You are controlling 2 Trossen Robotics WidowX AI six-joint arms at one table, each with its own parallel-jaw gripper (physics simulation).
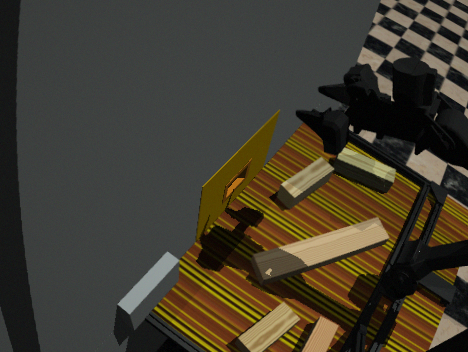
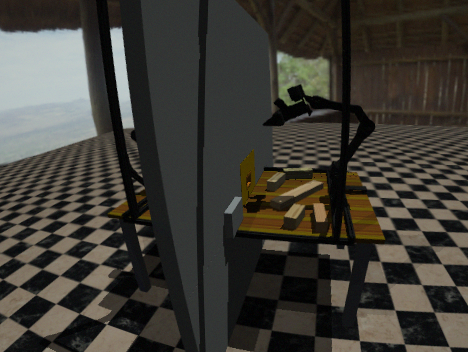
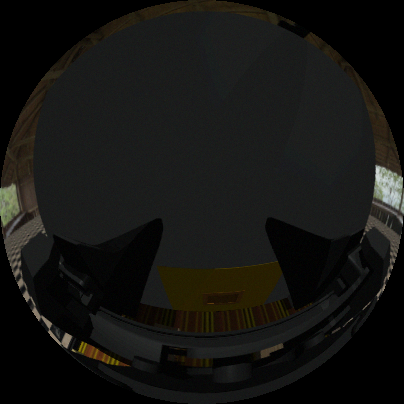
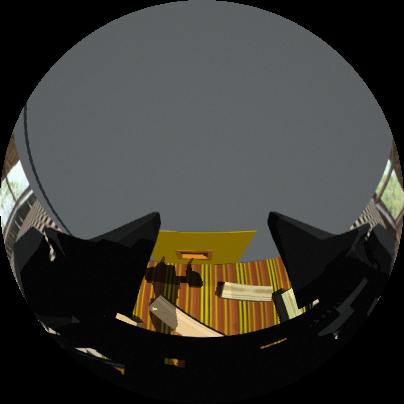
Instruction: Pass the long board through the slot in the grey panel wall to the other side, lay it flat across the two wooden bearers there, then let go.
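Places are measured from the left arm's base along level axes (x ahead, y left, z up), in metres.
Pixels of known places: left gripper, between the fingertips: (image 3: pixel 215 224); right gripper, between the fingertips: (image 1: pixel 307 100) (image 2: pixel 264 123) (image 4: pixel 215 217); right arm's base, origin of its link: (image 1: pixel 393 287).
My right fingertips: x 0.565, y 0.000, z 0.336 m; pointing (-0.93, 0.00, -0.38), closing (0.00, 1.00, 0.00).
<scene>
For each thing: its top centre in the pictures, then the offset to it from my right fingertips. "spot": a spot on its surface instead.
- long pale board, centre of its top: (image 1: pixel 326 246) (image 4: pixel 200 335) (image 2: pixel 298 190) 0.161 m ahead, 0.014 m right, 0.323 m down
- light grey block, a spot on its surface: (image 1: pixel 147 285) spot: 0.065 m back, 0.350 m right, 0.255 m down
The long pale board (image 1: pixel 325 247) (image 2: pixel 297 195) (image 4: pixel 186 319) lies flat on the striped table on the right arm's side, at an angle to the grey wall (image 1: pixel 125 125) (image 2: pixel 230 100) (image 3: pixel 200 125) (image 4: pixel 200 125). A yellow panel (image 1: pixel 212 200) (image 2: pixel 244 172) (image 3: pixel 185 285) (image 4: pixel 235 245) on the wall surrounds an orange-edged slot. My right gripper (image 1: pixel 308 101) (image 4: pixel 215 217) is open and empty, raised above the table beyond the board. My left gripper (image 3: pixel 215 224) is open and empty, facing the wall's other side. The two bearers there cannot be made out clearly; pale wood shows partly below the left gripper.
Short wooden blocks (image 1: pixel 306 182) (image 1: pixel 365 170) (image 1: pixel 269 327) (image 1: pixel 320 335) lie around the board. A light grey block (image 1: pixel 147 285) (image 2: pixel 232 215) juts from the wall beside the table corner. Black uprights (image 2: pixel 345 100) (image 2: pixel 112 100) stand at both tables.
</scene>
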